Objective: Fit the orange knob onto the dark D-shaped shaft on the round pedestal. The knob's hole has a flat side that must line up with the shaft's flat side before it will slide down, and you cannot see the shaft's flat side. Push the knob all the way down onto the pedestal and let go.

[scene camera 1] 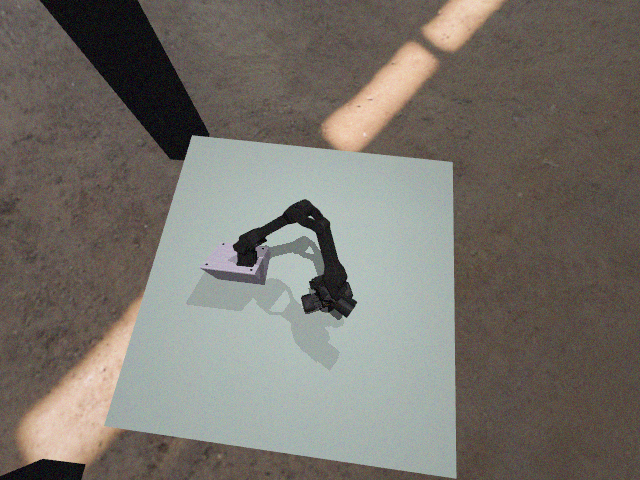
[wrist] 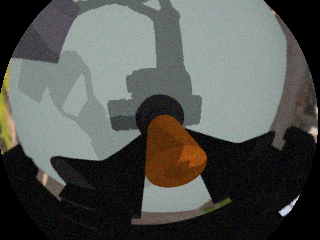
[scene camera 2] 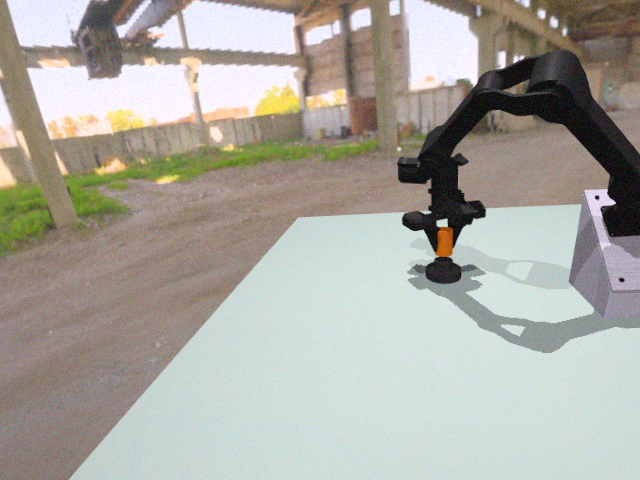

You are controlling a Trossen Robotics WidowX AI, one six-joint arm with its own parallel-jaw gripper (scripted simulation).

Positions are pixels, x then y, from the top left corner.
Scene:
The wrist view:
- my gripper: 165,134
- orange knob: 173,158
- dark round pedestal: 156,105
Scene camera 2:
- my gripper: 443,249
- dark round pedestal: 443,270

